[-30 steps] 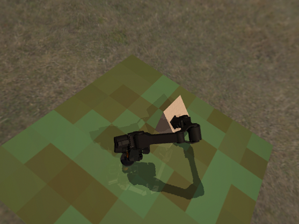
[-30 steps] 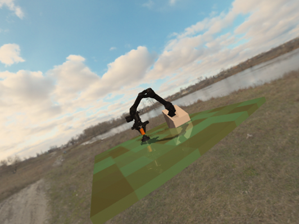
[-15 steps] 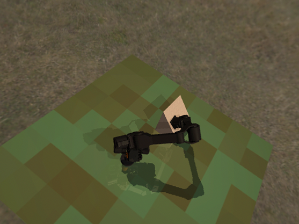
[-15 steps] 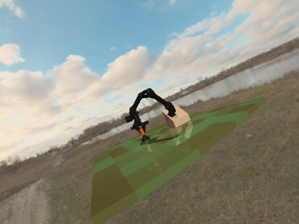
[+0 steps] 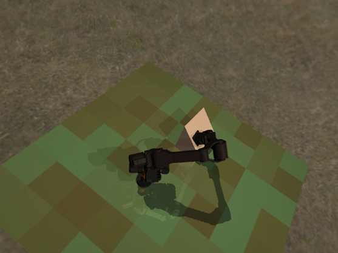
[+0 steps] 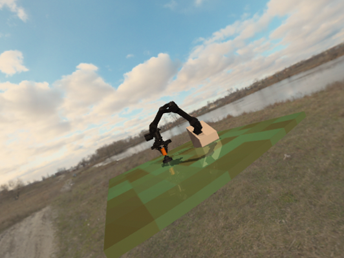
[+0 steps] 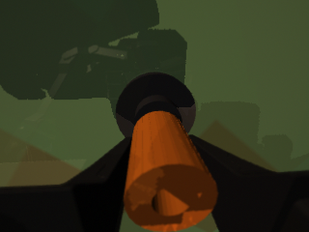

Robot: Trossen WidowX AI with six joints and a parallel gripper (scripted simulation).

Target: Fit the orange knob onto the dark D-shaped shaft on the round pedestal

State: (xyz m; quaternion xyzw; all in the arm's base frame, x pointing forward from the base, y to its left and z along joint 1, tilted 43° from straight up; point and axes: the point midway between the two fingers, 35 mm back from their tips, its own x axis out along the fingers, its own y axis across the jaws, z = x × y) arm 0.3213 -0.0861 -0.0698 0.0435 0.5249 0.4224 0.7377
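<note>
Right now the orange knob is 2 cm above my gripper tip. The rest, counted from my gripper tip: dark round pedestal: 4 cm below.
</note>
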